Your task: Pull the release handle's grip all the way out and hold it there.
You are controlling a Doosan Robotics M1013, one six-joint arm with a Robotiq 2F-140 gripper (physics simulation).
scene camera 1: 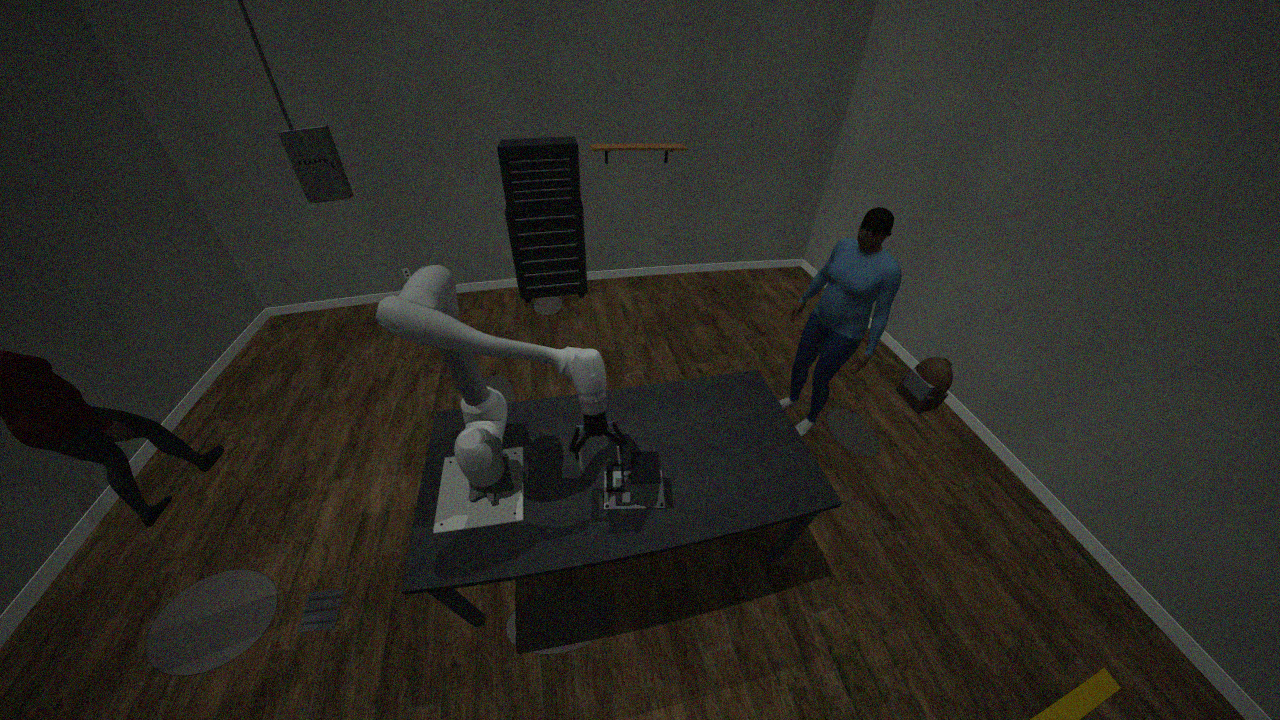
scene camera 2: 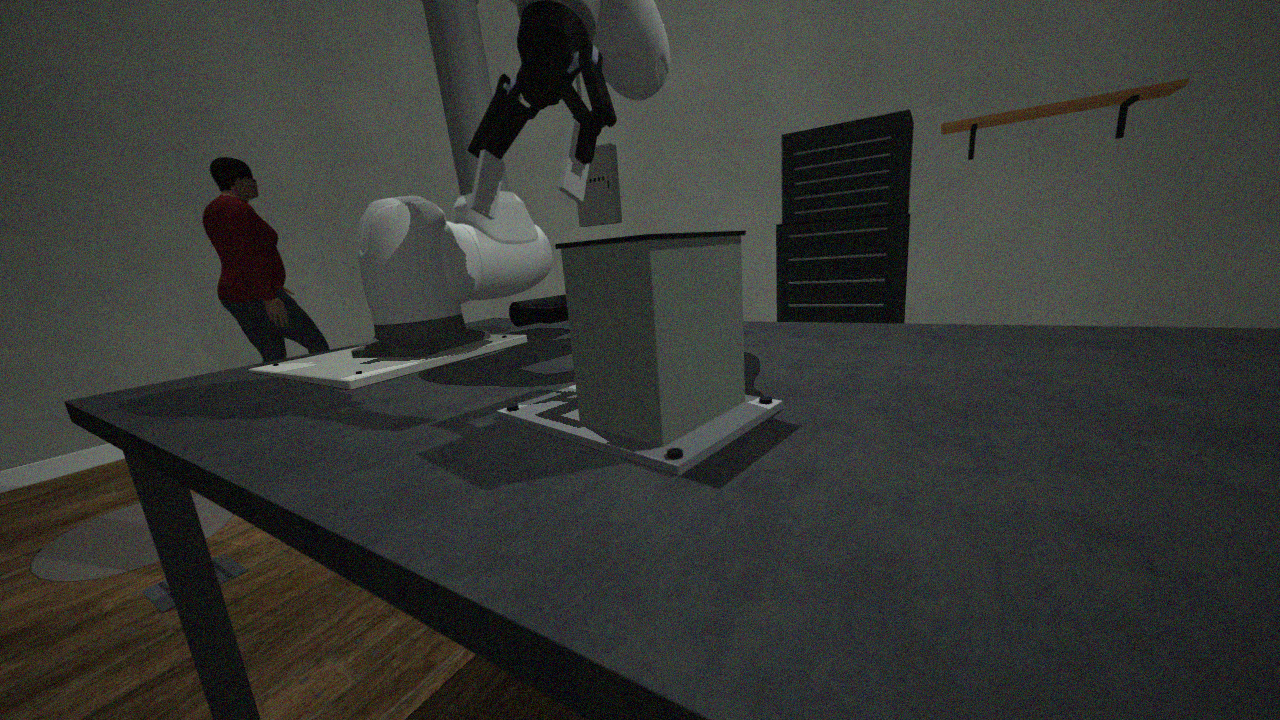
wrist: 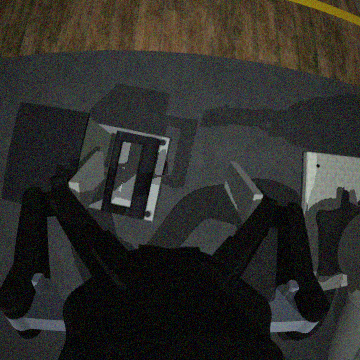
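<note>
The release handle unit is a grey box with a dark top [scene camera 1: 645,467] [scene camera 2: 657,340] [wrist: 45,150] on a white base plate [scene camera 2: 716,434] [wrist: 154,197] bolted to the table. Its grip [wrist: 147,175], a black rectangular frame, stands beside the box on the side facing the arm's base. In scene camera 2 the box hides most of that side; how far out the grip is cannot be told. My gripper [scene camera 1: 599,458] [scene camera 2: 529,198] [wrist: 165,169] is open and empty, pointing down above the box's height. In the wrist view the left fingertip overlaps the gap between box and grip; the right one is over the table.
The arm's white mounting plate [scene camera 1: 452,501] [scene camera 2: 313,365] [wrist: 325,172] is on the same dark table [scene camera 1: 716,420] [scene camera 2: 984,465]. A person in blue [scene camera 1: 854,286] stands beyond the table's far right corner. A person in red [scene camera 1: 40,402] [scene camera 2: 246,250] is off its left side. A dark cabinet [scene camera 1: 546,219] [scene camera 2: 845,219] stands behind.
</note>
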